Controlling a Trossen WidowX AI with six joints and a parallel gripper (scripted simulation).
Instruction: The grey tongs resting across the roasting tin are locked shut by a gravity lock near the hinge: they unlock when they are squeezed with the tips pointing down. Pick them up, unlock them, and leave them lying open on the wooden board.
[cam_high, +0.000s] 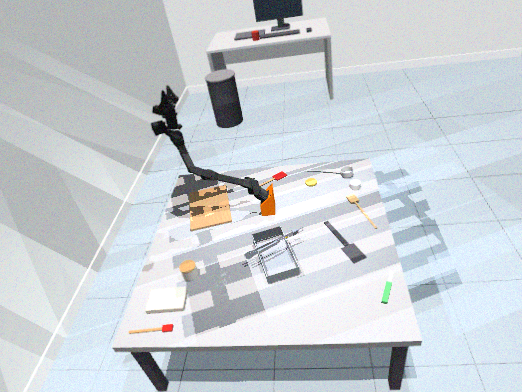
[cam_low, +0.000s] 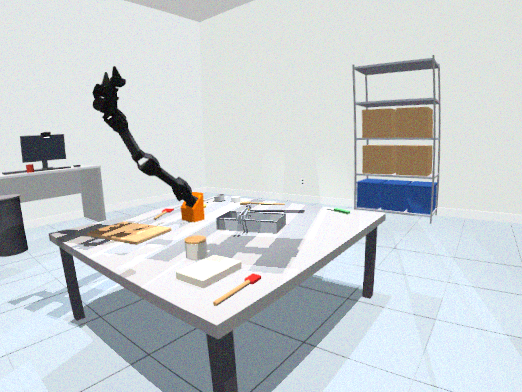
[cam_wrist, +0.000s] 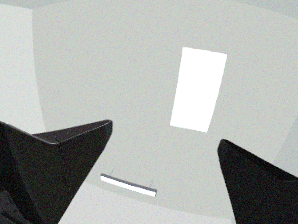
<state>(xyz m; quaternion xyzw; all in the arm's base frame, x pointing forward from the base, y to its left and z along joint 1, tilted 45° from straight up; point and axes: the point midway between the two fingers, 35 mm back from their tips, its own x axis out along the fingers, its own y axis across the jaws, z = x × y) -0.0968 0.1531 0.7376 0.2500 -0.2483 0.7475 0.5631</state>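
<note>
The roasting tin lies 75 cm below my gripper tip, 49 cm to the left of it and 38 cm ahead of it. The rest, counted from my gripper tip: jar 75 cm below, 51 cm ahead, 8 cm to the left; then wooden board 77 cm below, 4 cm to the left, 2 cm behind; then red spatula 77 cm below, 38 cm to the left, 27 cm behind.
</note>
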